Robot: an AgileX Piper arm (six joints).
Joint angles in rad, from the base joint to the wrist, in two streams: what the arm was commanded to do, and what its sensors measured. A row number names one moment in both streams.
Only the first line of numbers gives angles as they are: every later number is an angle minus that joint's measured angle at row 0.
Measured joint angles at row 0:
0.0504 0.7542 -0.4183 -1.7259 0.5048 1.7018
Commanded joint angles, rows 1 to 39:
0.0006 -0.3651 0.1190 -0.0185 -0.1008 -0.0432
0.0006 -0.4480 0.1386 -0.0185 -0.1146 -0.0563
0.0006 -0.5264 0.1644 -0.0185 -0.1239 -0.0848
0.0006 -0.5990 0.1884 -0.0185 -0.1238 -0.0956
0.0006 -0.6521 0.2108 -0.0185 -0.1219 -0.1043
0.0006 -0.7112 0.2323 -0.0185 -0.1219 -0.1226
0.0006 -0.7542 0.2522 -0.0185 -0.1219 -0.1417
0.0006 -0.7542 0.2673 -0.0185 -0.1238 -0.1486
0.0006 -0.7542 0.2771 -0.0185 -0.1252 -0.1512
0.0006 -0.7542 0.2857 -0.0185 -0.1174 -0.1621
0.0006 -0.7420 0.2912 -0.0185 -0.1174 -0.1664
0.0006 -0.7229 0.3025 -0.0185 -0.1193 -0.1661
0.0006 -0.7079 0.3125 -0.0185 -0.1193 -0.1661
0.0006 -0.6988 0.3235 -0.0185 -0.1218 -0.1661
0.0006 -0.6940 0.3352 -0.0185 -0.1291 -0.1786
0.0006 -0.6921 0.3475 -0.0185 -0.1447 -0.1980
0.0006 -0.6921 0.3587 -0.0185 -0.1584 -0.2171
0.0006 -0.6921 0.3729 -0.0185 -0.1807 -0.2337
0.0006 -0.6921 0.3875 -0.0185 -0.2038 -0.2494
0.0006 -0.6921 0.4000 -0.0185 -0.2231 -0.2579
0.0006 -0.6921 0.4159 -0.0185 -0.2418 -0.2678
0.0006 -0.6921 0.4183 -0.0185 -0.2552 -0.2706
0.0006 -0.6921 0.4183 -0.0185 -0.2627 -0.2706
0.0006 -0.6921 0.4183 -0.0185 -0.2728 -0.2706
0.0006 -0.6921 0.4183 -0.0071 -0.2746 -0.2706
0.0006 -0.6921 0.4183 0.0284 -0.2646 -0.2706
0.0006 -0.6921 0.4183 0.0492 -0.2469 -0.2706
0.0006 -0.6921 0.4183 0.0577 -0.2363 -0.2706
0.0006 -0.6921 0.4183 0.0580 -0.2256 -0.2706
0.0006 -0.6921 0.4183 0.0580 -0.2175 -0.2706
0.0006 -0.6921 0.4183 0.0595 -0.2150 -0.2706
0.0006 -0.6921 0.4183 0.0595 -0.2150 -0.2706
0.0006 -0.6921 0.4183 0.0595 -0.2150 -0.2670
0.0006 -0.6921 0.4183 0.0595 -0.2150 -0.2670
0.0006 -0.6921 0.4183 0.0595 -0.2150 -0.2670
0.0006 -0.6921 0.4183 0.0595 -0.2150 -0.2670
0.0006 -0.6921 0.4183 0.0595 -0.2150 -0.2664
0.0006 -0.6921 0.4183 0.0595 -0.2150 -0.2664
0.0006 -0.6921 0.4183 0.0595 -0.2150 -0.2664
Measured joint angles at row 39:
0.0000 -0.6968 0.4151 0.0551 -0.2259 -0.2648
